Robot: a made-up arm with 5 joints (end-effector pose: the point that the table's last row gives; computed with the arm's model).
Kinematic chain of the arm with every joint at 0, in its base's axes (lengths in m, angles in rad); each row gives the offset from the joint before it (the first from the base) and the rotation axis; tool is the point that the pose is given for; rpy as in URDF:
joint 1: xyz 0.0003 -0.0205 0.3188 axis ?
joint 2: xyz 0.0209 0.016 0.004 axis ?
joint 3: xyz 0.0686 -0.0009 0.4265 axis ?
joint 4: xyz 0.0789 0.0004 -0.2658 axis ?
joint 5: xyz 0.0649 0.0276 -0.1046 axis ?
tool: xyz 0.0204 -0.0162 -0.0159 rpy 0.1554 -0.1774 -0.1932
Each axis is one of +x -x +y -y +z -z.
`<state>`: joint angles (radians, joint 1 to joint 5).
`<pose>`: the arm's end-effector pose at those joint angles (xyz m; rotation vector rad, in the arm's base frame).
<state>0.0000 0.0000 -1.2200 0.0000 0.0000</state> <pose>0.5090 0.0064 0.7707 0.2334 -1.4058 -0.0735</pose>
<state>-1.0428 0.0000 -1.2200 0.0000 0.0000</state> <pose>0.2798 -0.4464 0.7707 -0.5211 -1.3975 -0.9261</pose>
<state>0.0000 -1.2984 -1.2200 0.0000 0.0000</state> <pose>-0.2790 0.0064 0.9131 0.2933 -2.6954 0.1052</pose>
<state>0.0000 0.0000 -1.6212 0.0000 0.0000</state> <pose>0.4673 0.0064 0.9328 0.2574 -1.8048 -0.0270</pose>
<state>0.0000 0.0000 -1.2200 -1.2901 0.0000</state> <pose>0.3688 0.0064 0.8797 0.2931 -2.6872 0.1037</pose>
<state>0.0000 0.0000 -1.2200 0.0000 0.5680</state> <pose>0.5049 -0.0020 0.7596 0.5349 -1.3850 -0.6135</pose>
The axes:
joint 1: +z
joint 2: +y
joint 3: +y
joint 4: +y
joint 5: -z

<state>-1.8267 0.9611 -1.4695 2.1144 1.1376</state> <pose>-0.1054 -0.4948 0.2625 0.3611 1.9468 -2.3161</pose>
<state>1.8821 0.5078 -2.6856 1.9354 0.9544</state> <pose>-0.1851 0.4998 0.7768 0.4601 -0.1276 0.7227</pose>
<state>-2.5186 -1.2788 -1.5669 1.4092 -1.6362</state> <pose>0.2293 0.0646 0.8514 -1.2882 0.3936 -0.7654</pose>
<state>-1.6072 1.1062 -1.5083 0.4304 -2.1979</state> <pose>0.0449 -0.6947 0.1165 0.2158 -0.1508 0.4077</pose>
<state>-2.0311 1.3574 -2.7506 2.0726 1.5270</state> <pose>-0.2868 -0.6491 0.2519 0.1302 -0.7679 2.5190</pose>
